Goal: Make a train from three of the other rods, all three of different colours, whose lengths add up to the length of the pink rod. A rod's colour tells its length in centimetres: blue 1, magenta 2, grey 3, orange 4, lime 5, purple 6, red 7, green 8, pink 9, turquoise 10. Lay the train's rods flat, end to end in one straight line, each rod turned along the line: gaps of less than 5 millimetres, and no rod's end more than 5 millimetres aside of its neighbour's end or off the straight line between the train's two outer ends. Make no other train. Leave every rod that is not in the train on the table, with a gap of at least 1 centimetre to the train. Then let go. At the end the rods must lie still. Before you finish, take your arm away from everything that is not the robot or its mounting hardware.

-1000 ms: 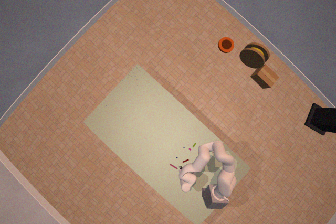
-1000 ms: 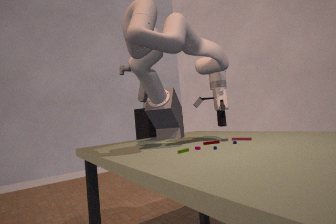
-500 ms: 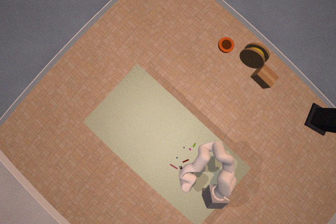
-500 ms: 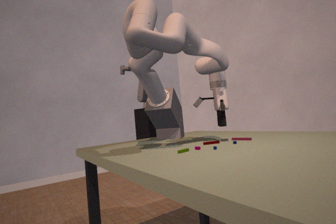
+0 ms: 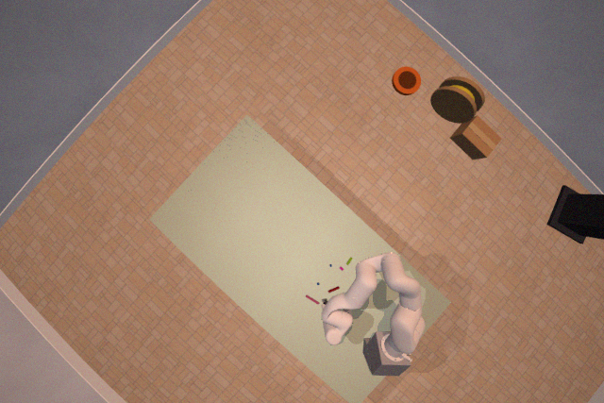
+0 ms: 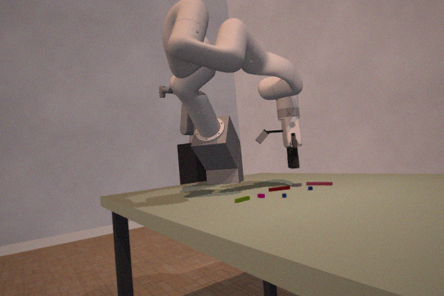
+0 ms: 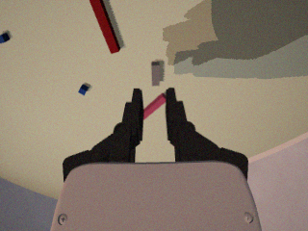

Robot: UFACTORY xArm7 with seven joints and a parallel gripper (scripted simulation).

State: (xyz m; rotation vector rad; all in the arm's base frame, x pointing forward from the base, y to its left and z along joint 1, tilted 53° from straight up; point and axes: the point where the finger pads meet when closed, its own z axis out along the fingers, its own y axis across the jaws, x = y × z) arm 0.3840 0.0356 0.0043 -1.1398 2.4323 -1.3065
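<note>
Right now my hand is 8 cm above the grey rod. The rest, counted from my hand: red rod: 2 cm behind, 8 cm to the right, 8 cm below; then magenta rod: 21 cm to the right, 8 cm below; then pink rod: 7 cm ahead, 3 cm to the left, 8 cm below.
</note>
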